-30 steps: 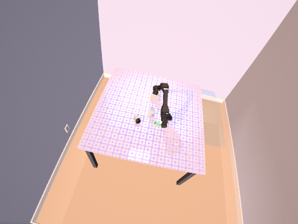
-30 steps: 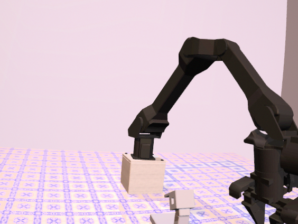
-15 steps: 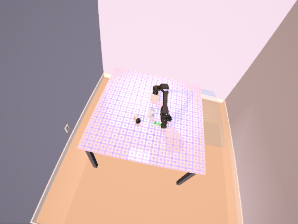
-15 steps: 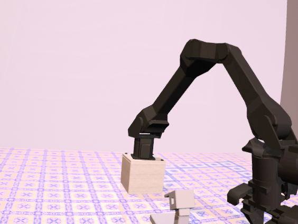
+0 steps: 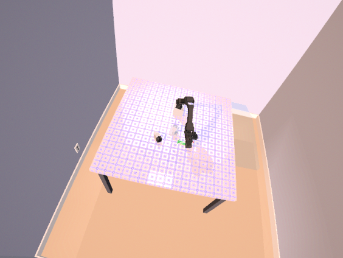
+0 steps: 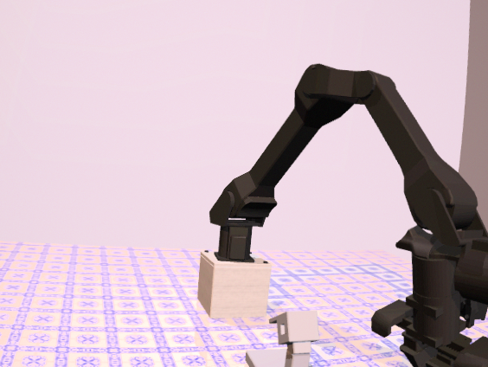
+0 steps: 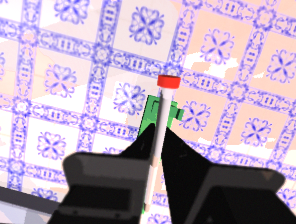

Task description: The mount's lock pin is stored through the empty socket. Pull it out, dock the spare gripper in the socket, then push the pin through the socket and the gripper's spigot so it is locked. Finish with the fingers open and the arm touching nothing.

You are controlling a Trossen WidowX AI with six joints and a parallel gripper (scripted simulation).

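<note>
Right now my gripper tip is 10 mm short of the green pin holder, 40 mm to the left of it and 10 mm below it. From my gripper tip the other things lie so: spare gripper (50 mm ahead, 310 mm to the right, 10 mm above); then grey-blue mount (80 mm behind, 180 mm to the right, 40 mm above).
</note>
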